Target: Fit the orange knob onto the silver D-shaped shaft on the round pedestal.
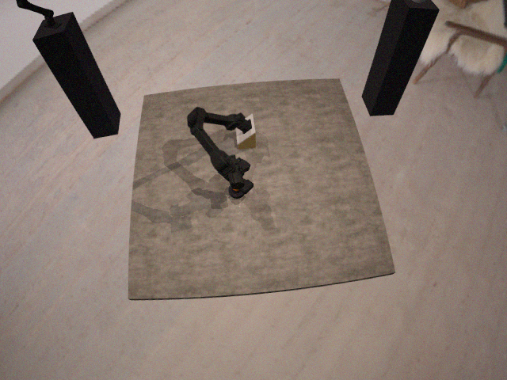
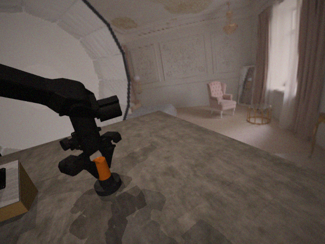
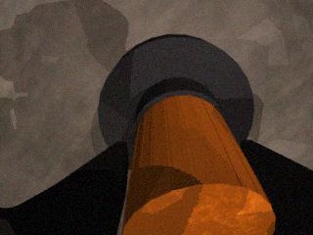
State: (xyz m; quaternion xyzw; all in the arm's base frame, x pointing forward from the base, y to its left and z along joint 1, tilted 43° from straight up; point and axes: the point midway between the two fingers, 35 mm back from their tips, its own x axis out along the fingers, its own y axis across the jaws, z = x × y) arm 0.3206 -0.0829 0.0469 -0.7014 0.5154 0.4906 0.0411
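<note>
Now: the orange knob 30 mm above my gripper tip. Round my gripper tip: black round pedestal (20 mm below).
</note>
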